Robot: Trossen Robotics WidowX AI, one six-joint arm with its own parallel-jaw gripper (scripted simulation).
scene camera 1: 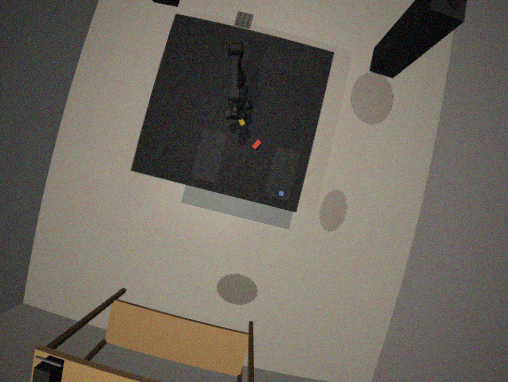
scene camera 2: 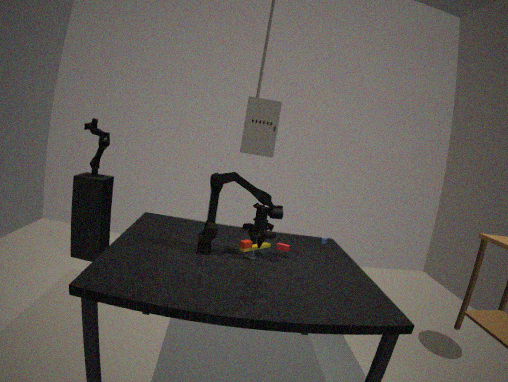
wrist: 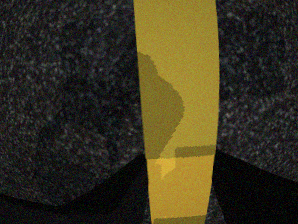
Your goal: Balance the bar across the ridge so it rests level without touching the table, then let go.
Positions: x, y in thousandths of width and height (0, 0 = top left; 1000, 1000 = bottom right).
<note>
My gripper (wrist: 602, 717) holds a yellow bar (wrist: 599, 261).
</note>
